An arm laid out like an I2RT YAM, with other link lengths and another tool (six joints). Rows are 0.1 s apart.
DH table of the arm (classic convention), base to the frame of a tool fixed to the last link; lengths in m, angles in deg. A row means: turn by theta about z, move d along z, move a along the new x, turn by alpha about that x. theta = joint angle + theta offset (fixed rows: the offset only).
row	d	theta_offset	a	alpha
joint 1	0.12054	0	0.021	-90
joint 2	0	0	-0.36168	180
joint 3	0	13.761	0.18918	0
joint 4	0.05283	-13.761	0.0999	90
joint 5	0.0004	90	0	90
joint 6	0.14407	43.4	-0.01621	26.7
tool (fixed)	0.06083	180	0	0
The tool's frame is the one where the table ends.
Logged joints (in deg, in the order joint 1, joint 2, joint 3, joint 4, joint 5, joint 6), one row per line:
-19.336, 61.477, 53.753, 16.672, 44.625, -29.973
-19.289, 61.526, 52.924, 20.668, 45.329, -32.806
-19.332, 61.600, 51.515, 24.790, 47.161, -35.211
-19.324, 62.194, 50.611, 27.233, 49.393, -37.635
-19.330, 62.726, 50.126, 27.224, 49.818, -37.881
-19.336, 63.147, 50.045, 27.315, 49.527, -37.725
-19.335, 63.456, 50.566, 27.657, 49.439, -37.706
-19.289, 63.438, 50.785, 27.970, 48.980, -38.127
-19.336, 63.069, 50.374, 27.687, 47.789, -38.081
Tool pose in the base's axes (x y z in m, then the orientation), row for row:
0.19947, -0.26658, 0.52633, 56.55, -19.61, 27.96
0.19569, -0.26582, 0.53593, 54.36, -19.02, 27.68
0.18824, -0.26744, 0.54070, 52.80, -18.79, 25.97
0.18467, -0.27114, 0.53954, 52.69, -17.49, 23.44
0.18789, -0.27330, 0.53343, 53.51, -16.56, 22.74
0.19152, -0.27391, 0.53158, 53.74, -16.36, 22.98
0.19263, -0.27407, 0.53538, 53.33, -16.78, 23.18
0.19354, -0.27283, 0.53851, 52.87, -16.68, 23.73
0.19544, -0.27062, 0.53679, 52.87, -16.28, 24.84
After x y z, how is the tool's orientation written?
As angles about the fixed x, y, z axes (roll, pitch, yaw), in degrees.
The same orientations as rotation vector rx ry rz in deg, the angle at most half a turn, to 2 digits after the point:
59.63, -3.99, 35.10
57.37, -4.24, 34.37
55.66, -5.31, 32.56
55.10, -5.34, 29.65
55.70, -4.61, 28.66
55.91, -4.25, 28.81
55.59, -4.65, 29.15
55.17, -4.40, 29.57
55.19, -3.50, 30.42

